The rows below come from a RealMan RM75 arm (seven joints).
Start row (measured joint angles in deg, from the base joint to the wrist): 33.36, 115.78, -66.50, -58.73, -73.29, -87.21, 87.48
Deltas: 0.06, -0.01, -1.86, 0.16, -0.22, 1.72, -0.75; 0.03, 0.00, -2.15, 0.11, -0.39, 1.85, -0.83; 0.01, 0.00, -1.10, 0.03, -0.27, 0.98, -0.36; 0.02, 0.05, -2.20, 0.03, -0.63, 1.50, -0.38; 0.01, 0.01, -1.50, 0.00, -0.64, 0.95, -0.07; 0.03, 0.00, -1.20, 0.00, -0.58, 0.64, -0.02; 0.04, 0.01, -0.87, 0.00, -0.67, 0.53, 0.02; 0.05, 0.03, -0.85, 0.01, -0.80, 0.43, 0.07; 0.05, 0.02, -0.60, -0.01, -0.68, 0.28, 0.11
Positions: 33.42, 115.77, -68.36, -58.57, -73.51, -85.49, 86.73; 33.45, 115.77, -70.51, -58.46, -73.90, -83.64, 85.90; 33.46, 115.77, -71.61, -58.43, -74.17, -82.66, 85.54; 33.48, 115.82, -73.81, -58.40, -74.80, -81.16, 85.16; 33.49, 115.83, -75.31, -58.40, -75.44, -80.21, 85.09; 33.52, 115.83, -76.51, -58.40, -76.02, -79.57, 85.07; 33.56, 115.84, -77.38, -58.40, -76.69, -79.04, 85.09; 33.61, 115.87, -78.23, -58.39, -77.49, -78.61, 85.16; 33.66, 115.89, -78.83, -58.40, -78.17, -78.33, 85.27
